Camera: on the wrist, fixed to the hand. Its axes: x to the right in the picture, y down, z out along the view.
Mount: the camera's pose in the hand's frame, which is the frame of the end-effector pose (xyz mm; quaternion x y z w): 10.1 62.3 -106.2 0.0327 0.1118 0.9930 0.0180
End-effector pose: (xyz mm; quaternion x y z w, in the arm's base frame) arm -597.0 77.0 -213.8 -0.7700 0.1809 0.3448 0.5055
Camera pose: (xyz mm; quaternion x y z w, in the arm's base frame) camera -592.1 -44.6 -235.1 -0.1438 -0.8357 -0.4162 0.3283
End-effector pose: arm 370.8 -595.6 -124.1 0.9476 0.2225 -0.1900 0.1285
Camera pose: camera 440.6 -611.1 -23.4 0.2634 -0.9288 0.2228 0.1351
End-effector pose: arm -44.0 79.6 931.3 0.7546 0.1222 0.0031 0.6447
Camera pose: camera -40.2 176.1 1008.3 -0.1557 0.6750 -0.7206 0.0298
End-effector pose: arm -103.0 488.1 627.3 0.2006 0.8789 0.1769 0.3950
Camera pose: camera -177.1 530.3 716.7 -0.8695 0.1334 -0.3891 0.2734
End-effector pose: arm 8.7 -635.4 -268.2 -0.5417 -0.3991 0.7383 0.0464
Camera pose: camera 116.1 -615.3 -325.8 0.4871 -0.5601 -0.0119 0.6700
